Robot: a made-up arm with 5 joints.
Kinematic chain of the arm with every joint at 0, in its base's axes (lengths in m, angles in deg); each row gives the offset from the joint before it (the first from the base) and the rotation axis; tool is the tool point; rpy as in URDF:
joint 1: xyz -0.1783 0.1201 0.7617 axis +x
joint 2: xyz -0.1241 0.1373 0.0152 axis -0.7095 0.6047 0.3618
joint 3: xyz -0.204 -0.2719 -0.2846 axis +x
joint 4: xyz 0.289 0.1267 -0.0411 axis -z
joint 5: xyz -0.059 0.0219 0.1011 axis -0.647 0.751 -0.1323
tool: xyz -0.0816 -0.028 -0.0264 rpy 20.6 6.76 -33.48
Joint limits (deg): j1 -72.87..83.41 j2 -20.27..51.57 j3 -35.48..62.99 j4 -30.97..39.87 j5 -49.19..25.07
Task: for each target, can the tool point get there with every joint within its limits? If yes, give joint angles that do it. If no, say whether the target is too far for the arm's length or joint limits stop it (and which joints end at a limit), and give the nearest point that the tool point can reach.
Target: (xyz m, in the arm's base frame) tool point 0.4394 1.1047 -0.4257
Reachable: no: too far | nearest point -0.2022 0.3919 0.4339 | short by 1.288 m
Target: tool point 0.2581 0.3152 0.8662
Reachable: no: joint limits stop it (at a limit: joint 1, joint 2, joint 4, joint 5) | nearest point -0.2232 0.4211 0.8696 | short by 0.493 m
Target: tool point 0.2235 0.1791 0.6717
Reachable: no: joint limits stop it (at a limit: joint 2, joint 4, joint 5) | nearest point -0.2458 0.2449 0.5713 | short by 0.484 m
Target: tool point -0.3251 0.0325 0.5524
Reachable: yes | joints -41.54 -6.47 10.21 32.48 -3.97
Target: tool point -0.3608 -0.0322 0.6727
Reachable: yes | joints -29.31 -6.20 55.56 4.59 13.75
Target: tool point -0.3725 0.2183 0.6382
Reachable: yes | joints 70.02 34.37 15.29 12.16 -27.59
